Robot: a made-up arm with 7 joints.
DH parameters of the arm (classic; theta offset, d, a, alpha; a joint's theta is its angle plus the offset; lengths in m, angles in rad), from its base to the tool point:
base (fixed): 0 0 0 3.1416
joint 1: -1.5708 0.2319 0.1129 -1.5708
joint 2: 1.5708 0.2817 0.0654 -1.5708
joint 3: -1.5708 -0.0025 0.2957 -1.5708
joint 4: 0 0.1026 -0.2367 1.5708
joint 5: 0 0.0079 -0.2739 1.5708
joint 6: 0 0.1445 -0.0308 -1.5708
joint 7: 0 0.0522 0.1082 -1.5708
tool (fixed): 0 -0.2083 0 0
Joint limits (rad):
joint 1: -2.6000..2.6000
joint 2: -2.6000..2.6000
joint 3: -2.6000..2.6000
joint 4: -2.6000..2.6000
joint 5: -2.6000..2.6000
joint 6: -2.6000..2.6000
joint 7: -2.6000..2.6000
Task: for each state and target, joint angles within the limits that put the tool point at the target. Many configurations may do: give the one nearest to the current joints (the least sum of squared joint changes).
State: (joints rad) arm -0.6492 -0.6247 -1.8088 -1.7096 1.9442 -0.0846 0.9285
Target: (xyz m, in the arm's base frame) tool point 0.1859 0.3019 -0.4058
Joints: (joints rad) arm -0.8311 -0.5554 -1.7111 -1.6804 1.9584 0.0725 0.9427
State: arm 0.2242 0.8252 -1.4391 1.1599 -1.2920 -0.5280 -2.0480
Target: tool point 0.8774 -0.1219 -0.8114
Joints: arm 0.1803 0.9587 -1.3854 1.5055 -1.3229 -0.4959 -1.9863
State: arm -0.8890 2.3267 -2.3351 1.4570 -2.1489 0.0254 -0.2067
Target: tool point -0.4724 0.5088 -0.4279
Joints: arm -1.0774 2.0738 -2.6000 1.4188 -2.0852 -0.0639 0.3935
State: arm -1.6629 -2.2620 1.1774 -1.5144 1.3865 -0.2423 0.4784
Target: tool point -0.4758 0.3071 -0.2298
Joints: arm -1.7265 -1.8266 1.2411 -1.5463 1.6266 -0.1041 0.3009
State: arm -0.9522 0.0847 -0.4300 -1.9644 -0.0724 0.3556 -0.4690
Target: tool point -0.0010 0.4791 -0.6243
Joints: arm -0.7347 -0.1249 -0.5698 -1.6990 0.4895 0.2858 -0.1509
